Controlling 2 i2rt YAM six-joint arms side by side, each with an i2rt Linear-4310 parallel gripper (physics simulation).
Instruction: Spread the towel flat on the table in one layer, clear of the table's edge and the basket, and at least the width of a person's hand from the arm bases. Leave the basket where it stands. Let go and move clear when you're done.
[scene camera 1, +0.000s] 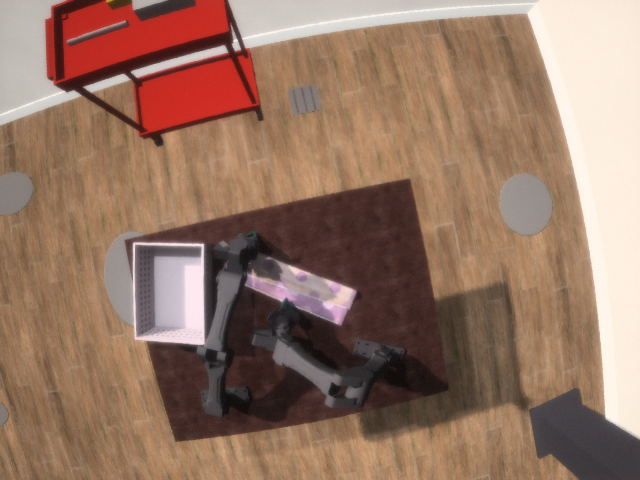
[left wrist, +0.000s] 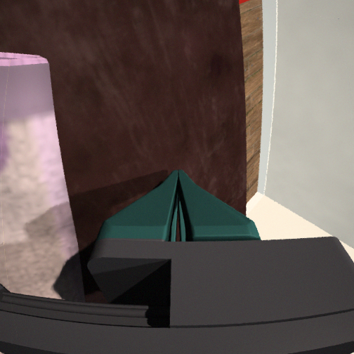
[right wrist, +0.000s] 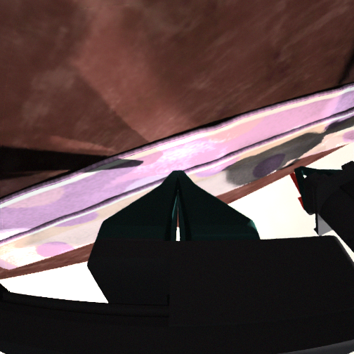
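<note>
The towel (scene camera 1: 310, 289) (left wrist: 30, 150) (right wrist: 200, 150), pink and cream with purple spots, lies on the dark table (scene camera 1: 372, 232) as a long narrow folded strip. It slants down to the right in the scene view, with a lengthwise layer edge along it; its left end is partly hidden by the left arm. My left gripper (scene camera 1: 253, 235) (left wrist: 177, 177) is shut and empty, beside the towel's left end. My right gripper (scene camera 1: 285, 300) (right wrist: 177, 178) is shut at the towel's near long edge, with no cloth visibly pinched; contact is unclear. The white basket (scene camera 1: 144, 289) stands left of the left arm.
The left arm stretches up close beside the basket's right wall. The right arm's base (scene camera 1: 379, 351) stands below the towel's right end, the left arm's base (scene camera 1: 214, 400) near the table's front edge. A red cart (scene camera 1: 191, 98) stands on the floor beyond the table.
</note>
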